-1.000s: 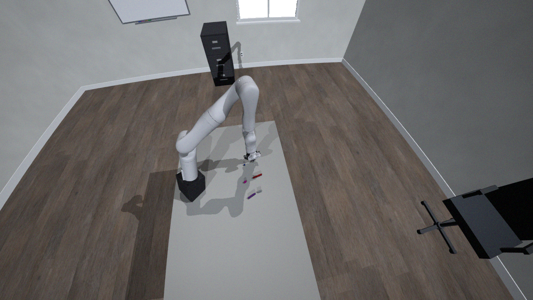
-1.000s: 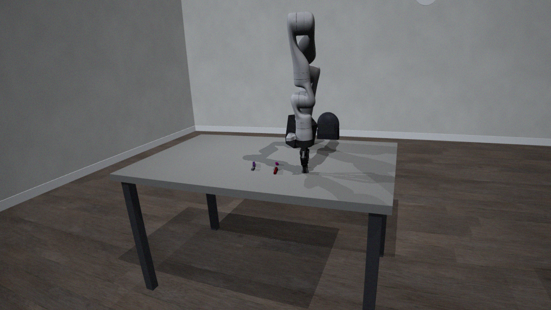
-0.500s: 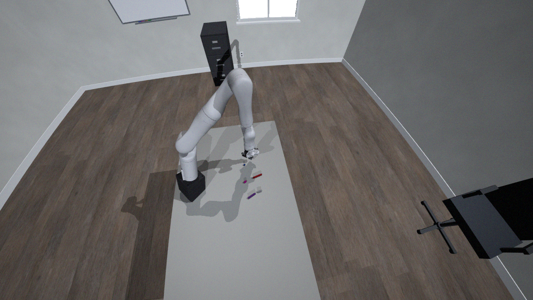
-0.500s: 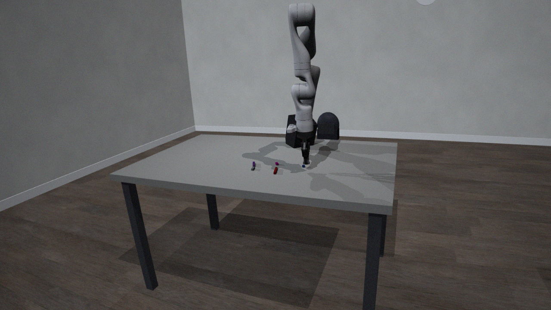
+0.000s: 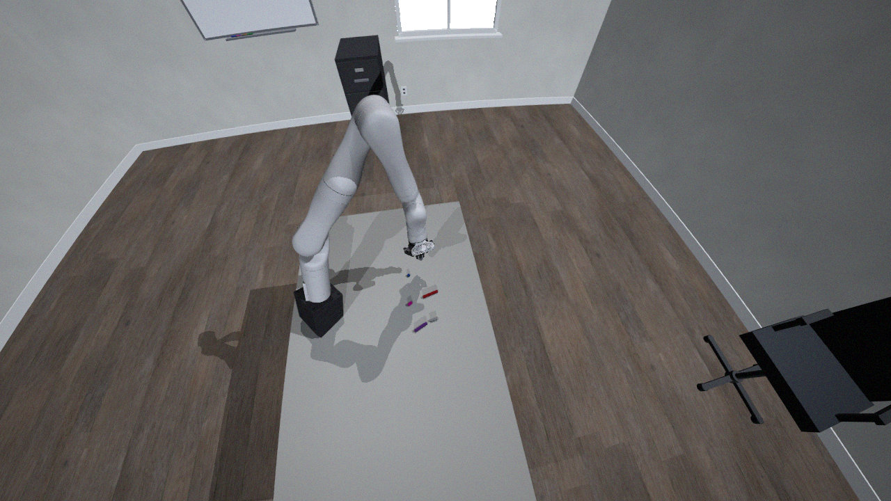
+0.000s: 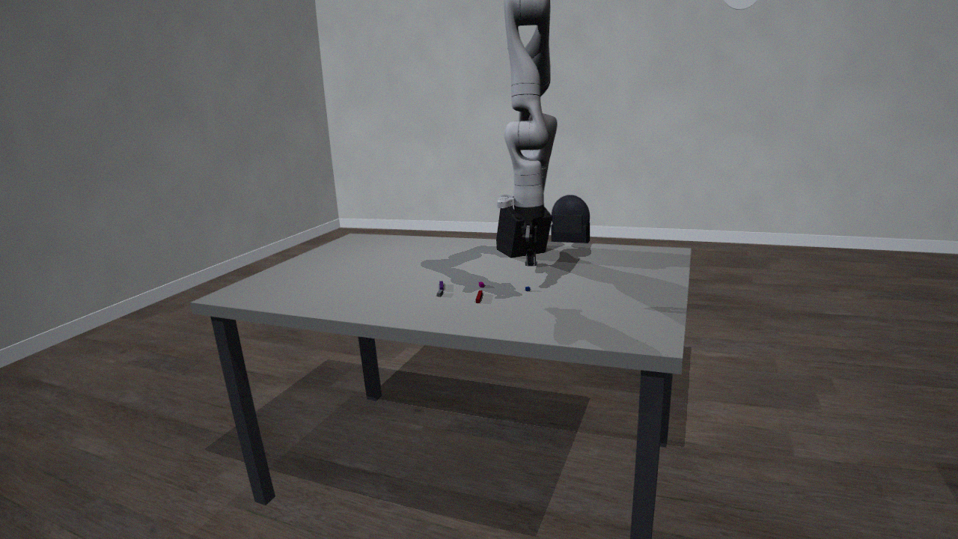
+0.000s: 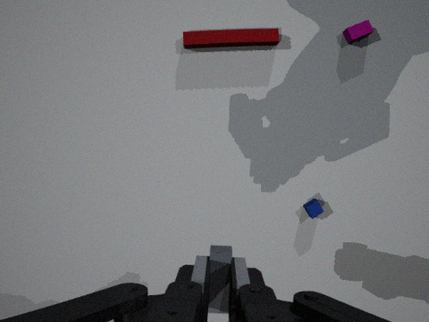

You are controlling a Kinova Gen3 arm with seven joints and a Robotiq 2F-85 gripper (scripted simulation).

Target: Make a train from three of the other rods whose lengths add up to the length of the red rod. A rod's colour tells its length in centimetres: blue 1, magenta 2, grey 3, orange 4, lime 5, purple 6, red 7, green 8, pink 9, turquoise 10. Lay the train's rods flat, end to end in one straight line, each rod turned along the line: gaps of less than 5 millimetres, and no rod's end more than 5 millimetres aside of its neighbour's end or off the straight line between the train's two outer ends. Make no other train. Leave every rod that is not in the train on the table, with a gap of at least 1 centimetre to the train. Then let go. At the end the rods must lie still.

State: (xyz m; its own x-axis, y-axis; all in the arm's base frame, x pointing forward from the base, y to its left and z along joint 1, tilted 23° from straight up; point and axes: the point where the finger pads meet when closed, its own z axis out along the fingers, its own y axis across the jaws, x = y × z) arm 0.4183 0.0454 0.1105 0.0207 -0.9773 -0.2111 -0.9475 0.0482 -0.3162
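The blue rod lies 110 mm below my hand, 70 mm behind it and 20 mm to the right of it. Round my hand: grey rod: 260 mm to the right, 110 mm below, 20 mm behind; red rod: 140 mm to the right, 110 mm below; magenta rod: 160 mm to the right, 110 mm below, 100 mm behind.
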